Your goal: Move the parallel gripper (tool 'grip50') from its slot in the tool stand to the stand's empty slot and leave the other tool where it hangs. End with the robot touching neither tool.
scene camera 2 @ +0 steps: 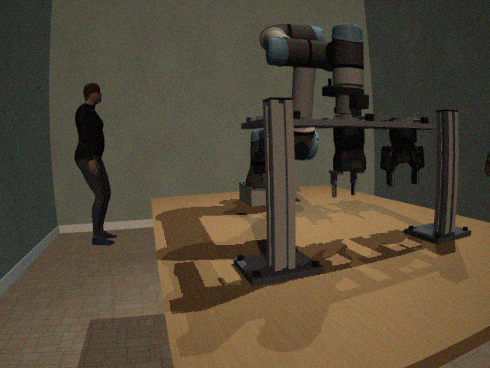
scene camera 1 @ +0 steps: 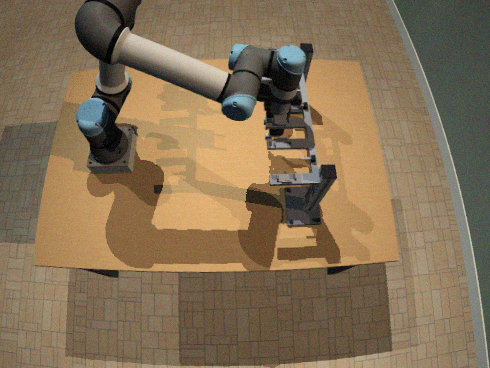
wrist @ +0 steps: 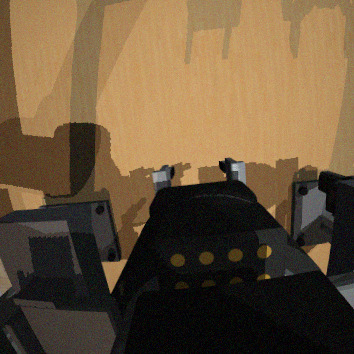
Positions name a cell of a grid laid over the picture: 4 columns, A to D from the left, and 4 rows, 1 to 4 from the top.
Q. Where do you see a tool stand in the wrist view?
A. At A3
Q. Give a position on a parallel gripper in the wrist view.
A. C3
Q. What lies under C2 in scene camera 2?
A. A parallel gripper.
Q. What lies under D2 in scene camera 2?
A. An adaptive gripper.
